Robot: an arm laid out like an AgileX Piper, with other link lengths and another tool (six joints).
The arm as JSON. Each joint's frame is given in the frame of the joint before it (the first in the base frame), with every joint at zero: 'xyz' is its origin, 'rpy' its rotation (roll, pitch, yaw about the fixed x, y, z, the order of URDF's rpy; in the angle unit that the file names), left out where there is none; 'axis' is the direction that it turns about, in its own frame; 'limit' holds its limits. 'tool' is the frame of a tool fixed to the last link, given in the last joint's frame.
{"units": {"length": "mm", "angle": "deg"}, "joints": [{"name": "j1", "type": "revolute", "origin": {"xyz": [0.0, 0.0, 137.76]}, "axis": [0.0, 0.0, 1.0], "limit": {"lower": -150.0, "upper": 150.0}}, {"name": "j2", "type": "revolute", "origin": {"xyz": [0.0, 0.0, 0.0]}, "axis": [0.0, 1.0, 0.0], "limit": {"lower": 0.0, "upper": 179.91}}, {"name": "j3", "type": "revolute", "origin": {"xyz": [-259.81, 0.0, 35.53]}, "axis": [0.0, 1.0, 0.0], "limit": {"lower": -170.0, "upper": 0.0}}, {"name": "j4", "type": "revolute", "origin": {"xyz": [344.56, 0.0, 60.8]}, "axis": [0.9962, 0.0, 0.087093], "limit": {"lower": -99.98, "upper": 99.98}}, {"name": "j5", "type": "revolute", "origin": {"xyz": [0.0, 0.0, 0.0]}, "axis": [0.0, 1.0, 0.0], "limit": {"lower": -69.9, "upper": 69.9}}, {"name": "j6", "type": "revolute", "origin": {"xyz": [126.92, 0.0, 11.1]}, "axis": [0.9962, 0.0, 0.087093], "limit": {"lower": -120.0, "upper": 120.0}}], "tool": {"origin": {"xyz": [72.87, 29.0, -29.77], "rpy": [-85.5, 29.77, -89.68]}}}
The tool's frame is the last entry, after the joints.
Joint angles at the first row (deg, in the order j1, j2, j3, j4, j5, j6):
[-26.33 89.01 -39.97 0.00 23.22 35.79]
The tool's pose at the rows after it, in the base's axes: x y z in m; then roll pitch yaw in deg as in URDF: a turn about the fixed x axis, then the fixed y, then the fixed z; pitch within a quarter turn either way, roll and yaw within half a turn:
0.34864, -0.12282, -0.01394, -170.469, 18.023, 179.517
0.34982, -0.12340, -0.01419, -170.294, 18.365, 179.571
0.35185, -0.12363, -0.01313, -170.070, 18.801, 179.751
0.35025, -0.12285, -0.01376, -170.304, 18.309, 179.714
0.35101, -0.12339, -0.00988, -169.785, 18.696, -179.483
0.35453, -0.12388, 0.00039, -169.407, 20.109, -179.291
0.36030, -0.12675, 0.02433, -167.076, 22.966, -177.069
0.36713, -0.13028, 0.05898, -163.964, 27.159, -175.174
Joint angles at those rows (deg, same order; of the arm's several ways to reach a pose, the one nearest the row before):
[-26.33 89.85 -39.97 0.00 22.82 35.79]
[-26.33 89.98 -39.97 0.00 22.31 35.79]
[-26.23 89.98 -40.08 0.00 21.93 35.79]
[-26.22 89.98 -40.08 0.00 22.47 35.75]
[-26.22 89.33 -40.08 0.00 22.56 35.06]
[-26.22 87.76 -40.08 0.83 22.71 34.36]
[-26.23 83.99 -40.08 1.06 22.94 32.67]
[-26.23 78.72 -40.08 1.06 23.18 32.00]

